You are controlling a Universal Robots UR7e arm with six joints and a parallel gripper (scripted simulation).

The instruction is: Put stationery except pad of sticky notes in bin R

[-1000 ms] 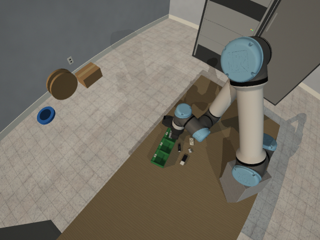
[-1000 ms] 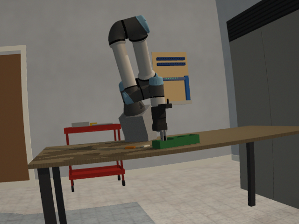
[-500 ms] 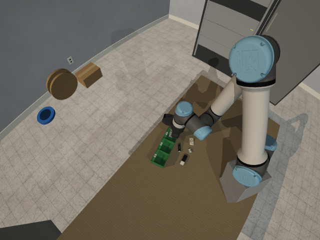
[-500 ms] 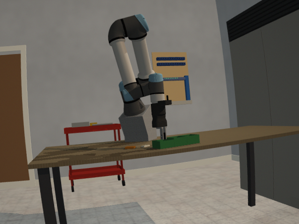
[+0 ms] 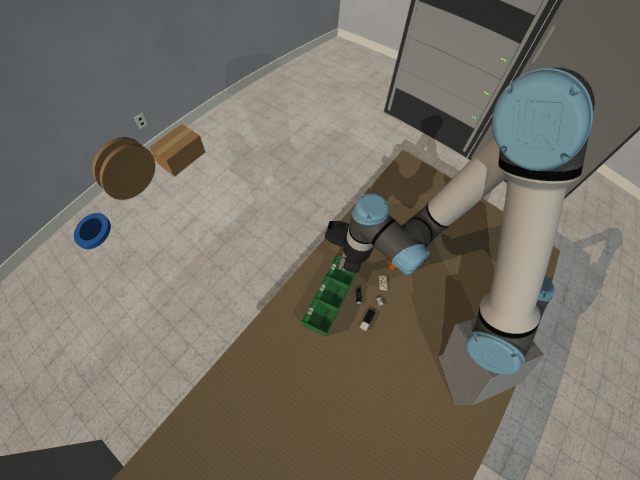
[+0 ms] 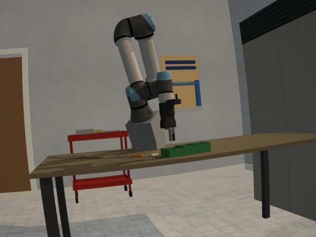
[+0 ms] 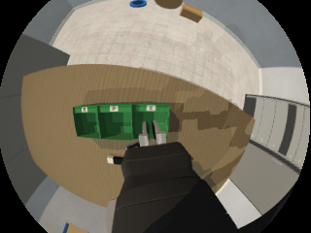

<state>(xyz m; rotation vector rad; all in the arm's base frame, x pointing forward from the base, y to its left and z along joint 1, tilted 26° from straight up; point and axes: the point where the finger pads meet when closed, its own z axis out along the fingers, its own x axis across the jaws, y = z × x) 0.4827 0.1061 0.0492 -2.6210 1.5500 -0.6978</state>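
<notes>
Now: hand 7 cm to the right of the row of three bins, 7 cm above it and 3 cm past it. From my hand the other things lie so: beige dotted tile (12 cm behind, 9 cm below, 8 cm to the right); black stick (9 cm below, 9 cm behind, 1 cm to the left); small grey piece (15 cm behind, 8 cm below, 3 cm to the right).
</notes>
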